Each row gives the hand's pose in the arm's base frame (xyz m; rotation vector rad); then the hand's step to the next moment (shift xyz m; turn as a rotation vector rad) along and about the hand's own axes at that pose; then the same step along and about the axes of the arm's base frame.
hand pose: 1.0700 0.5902 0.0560 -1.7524 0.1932 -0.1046
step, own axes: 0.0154 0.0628 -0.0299 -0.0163 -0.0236 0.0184
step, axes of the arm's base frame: 0.0053 -0.0431 -0.0565 -0.0110 0.0251 0.0203
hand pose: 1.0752 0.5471 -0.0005 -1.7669 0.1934 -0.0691
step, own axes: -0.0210 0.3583 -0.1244 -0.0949 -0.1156 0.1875
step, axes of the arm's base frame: -0.0728 -0.1856 -0.3233 -0.0540 0.2195 0.0802
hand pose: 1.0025 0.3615 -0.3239 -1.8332 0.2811 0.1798
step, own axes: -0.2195 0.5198 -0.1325 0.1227 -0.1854 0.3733
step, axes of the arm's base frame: -0.3608 -0.2403 -0.3847 0.1785 0.3946 0.0353
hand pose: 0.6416 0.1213 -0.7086 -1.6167 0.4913 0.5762
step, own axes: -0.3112 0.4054 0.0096 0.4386 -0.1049 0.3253
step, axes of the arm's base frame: -0.4945 -0.0436 -0.1219 0.3798 0.3413 -0.2200
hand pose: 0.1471 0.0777 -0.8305 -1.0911 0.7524 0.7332
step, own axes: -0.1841 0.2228 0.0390 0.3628 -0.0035 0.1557
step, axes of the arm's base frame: -0.2769 0.0745 0.0530 0.2269 0.1991 -0.2545
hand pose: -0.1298 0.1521 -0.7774 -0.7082 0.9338 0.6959
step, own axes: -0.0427 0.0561 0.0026 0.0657 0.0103 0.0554
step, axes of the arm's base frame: -0.0606 0.0252 0.0257 0.0450 0.0638 -0.0374
